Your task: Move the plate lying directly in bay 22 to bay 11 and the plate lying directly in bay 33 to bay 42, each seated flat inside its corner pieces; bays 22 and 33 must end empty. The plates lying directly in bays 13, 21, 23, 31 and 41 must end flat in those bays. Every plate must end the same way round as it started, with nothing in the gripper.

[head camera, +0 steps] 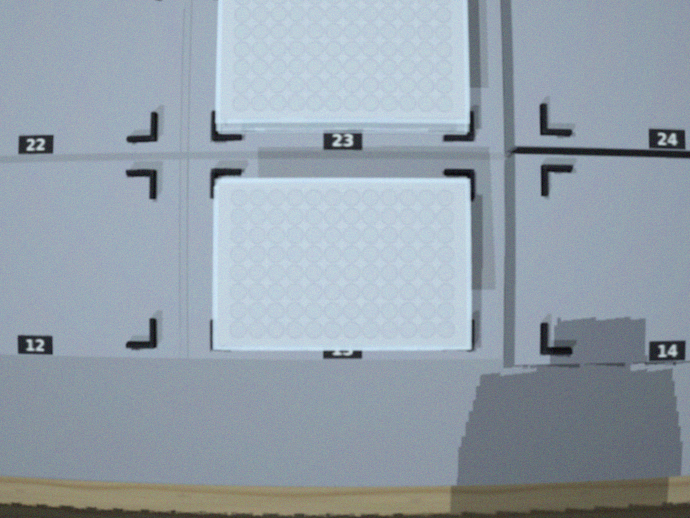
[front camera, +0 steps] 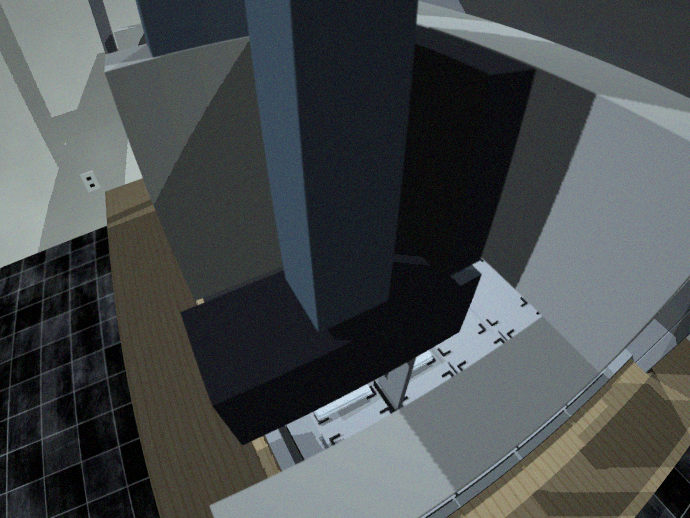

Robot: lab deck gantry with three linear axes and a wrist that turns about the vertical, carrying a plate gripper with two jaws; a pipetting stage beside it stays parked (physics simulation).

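Places are measured from the robot's base along level axes (x back, y right, z up), in metres.
Pixels of known places: gripper, fingertip midpoint: (front camera: pixel 340 422).
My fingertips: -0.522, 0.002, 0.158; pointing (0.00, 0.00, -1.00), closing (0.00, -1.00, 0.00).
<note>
Behind a point stands the place of what it marks, as x, y, z.
The bay 13 plate (head camera: pixel 342 264) @(-0.392, -0.041, 0.016) (front camera: pixel 344 402) @(-0.453, -0.040, 0.015) lies flat inside its corner pieces. The bay 23 plate (head camera: pixel 342 61) @(-0.392, -0.139, 0.014) also lies flat in its bay, its top edge cut off in the head view; part of it (front camera: pixel 424 358) @(-0.452, -0.177, 0.014) shows in the front view. No plate shows in the visible parts of bays 12 and 22. My gripper (front camera: pixel 350 434) @(-0.522, 0.002, 0.158) is raised near the front of the deck. One jaw shows clearly; the other is a dark strip partly hidden by the front panel. The jaws stand apart with no plate seen between them. Bays 11, 21, 31, 33, 41 and 42 are hidden or out of view.
The dark gripper body (front camera: pixel 334 356) @(-0.552, 0.019, 0.347) hangs from a blue column (front camera: pixel 345 167) @(-0.542, 0.007, 0.444) and covers much of the deck. A pale panel (front camera: pixel 501 379) @(-0.616, -0.011, 0.400) crosses the front. Grey upright panels (front camera: pixel 222 184) stand behind the gripper. The deck's wooden front edge (head camera: pixel 278 496) @(-0.357, 0.087, -0.010) shows below bay 13.
</note>
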